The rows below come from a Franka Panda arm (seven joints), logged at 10 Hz.
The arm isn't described. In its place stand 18 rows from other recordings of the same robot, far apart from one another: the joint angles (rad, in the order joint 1, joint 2, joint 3, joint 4, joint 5, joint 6, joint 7), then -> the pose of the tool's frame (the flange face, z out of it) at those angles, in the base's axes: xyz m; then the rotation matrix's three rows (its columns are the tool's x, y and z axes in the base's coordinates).
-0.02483 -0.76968 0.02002 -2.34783 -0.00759 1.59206 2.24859 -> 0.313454 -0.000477 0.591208; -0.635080 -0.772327 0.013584; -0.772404 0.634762 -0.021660; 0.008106 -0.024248 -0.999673
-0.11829 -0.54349 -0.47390 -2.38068 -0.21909 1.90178 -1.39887 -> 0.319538 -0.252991 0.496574; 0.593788 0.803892 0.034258; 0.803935 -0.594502 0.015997; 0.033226 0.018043 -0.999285
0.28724 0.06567 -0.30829 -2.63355 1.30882 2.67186 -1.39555 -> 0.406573 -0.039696 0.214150; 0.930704 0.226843 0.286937; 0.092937 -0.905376 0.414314; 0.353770 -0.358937 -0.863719
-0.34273 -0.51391 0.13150 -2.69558 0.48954 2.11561 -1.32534 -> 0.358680 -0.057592 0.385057; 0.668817 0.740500 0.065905; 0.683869 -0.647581 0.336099; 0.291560 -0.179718 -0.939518
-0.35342 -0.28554 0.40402 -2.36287 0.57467 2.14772 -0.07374 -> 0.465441 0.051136 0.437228; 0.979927 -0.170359 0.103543; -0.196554 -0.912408 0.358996; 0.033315 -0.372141 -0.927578
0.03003 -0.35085 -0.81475 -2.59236 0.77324 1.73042 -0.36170 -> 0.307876 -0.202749 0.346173; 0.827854 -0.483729 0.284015; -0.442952 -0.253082 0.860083; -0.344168 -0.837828 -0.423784
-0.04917 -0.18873 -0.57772 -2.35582 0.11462 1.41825 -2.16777 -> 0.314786 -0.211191 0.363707; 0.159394 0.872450 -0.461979; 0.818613 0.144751 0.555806; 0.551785 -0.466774 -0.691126
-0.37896 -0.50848 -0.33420 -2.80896 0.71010 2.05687 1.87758 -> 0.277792 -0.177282 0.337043; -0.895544 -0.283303 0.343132; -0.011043 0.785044 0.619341; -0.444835 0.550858 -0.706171
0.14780 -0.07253 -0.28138 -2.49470 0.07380 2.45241 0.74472 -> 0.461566 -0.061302 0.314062; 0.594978 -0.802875 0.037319; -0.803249 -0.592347 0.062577; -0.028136 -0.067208 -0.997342
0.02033 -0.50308 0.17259 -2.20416 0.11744 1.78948 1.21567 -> 0.398881 0.100179 0.579050; 0.487991 -0.869514 0.076228; -0.872845 -0.485851 0.045732; -0.002729 -0.088851 -0.996041
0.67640 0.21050 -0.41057 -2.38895 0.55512 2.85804 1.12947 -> 0.512090 0.107999 0.264785; 0.225768 -0.933748 0.277748; -0.970331 -0.190219 0.149248; -0.086527 -0.303203 -0.948989
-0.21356 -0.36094 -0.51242 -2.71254 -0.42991 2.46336 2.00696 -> 0.303864 -0.254040 0.332534; -0.729605 -0.683381 0.025831; -0.679423 0.720044 -0.141140; 0.077853 -0.120527 -0.989653
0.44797 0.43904 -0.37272 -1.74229 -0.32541 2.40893 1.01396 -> 0.676074 0.076279 0.365406; 0.712416 -0.630679 0.307748; -0.544121 -0.773376 -0.325303; 0.443166 0.064299 -0.894130
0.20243 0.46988 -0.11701 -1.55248 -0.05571 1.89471 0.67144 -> 0.668756 0.063544 0.368856; 0.847574 -0.518497 -0.113046; -0.529557 -0.840207 -0.116710; -0.034468 0.158785 -0.986711
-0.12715 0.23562 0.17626 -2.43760 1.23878 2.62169 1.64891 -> 0.470106 0.004404 0.198020; -0.865098 -0.446946 0.227695; -0.282798 0.809500 0.514524; -0.414284 0.380722 -0.826692
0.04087 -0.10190 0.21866 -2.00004 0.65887 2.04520 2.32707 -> 0.519103 0.176460 0.526245; -0.674873 -0.735233 0.063088; -0.585151 0.585275 0.561294; -0.449605 0.341887 -0.825208
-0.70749 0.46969 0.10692 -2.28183 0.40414 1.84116 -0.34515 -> 0.363333 -0.204402 0.123674; 0.700387 -0.620498 -0.352760; -0.191419 -0.639410 0.744657; -0.687617 -0.454023 -0.566609
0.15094 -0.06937 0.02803 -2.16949 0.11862 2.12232 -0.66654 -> 0.514677 0.098671 0.426496; 0.707549 0.706628 0.007199; 0.702459 -0.704411 0.101768; 0.076983 -0.066949 -0.994782
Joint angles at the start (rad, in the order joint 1, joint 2, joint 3, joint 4, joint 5, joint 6, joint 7):
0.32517, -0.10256, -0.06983, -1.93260, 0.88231, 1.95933, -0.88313
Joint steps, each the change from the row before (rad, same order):
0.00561, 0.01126, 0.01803, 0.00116, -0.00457, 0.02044, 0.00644
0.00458, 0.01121, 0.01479, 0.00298, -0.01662, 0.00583, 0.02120
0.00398, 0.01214, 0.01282, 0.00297, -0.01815, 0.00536, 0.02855
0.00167, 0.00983, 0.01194, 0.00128, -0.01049, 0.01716, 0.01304
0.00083, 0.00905, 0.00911, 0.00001, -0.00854, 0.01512, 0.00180
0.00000, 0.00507, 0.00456, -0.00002, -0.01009, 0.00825, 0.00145
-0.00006, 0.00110, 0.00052, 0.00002, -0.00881, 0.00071, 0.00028
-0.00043, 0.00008, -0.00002, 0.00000, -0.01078, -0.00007, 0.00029
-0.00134, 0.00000, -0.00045, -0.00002, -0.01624, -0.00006, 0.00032
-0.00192, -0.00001, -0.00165, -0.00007, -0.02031, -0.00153, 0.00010
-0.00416, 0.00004, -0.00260, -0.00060, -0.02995, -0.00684, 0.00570
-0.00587, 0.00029, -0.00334, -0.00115, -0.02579, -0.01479, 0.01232
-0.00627, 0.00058, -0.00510, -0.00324, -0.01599, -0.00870, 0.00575
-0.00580, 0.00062, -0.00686, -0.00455, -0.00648, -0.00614, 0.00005
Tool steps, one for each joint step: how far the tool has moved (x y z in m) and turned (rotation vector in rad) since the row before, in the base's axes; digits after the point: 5 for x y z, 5 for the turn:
0.00003, 0.01185, -0.00471, -0.00962, -0.00094, 0.00518
-0.00075, 0.01009, -0.00520, -0.01909, 0.01446, 0.00519
-0.00026, 0.00873, -0.00583, -0.02055, 0.02002, -0.00175
0.00092, 0.00644, -0.00430, -0.01298, 0.00187, -0.00478
0.00114, 0.00462, -0.00452, -0.01096, -0.00378, 0.00052
0.00082, 0.00185, -0.00276, -0.01080, -0.00340, 0.00082
0.00020, -0.00008, -0.00091, -0.00827, -0.00214, 0.00245
0.00013, -0.00067, -0.00047, -0.00969, -0.00313, 0.00268
0.00043, -0.00161, -0.00063, -0.01455, -0.00491, 0.00298
0.00069, -0.00266, -0.00089, -0.01825, -0.00515, 0.00358
0.00081, -0.00452, -0.00191, -0.02732, 0.00018, 0.00246
0.00044, -0.00530, -0.00274, -0.02433, 0.01277, -0.00168
0.00127, -0.00642, -0.00314, -0.01592, 0.00936, -0.00568
0.00154, -0.00686, -0.00327, -0.00742, 0.00811, -0.00698

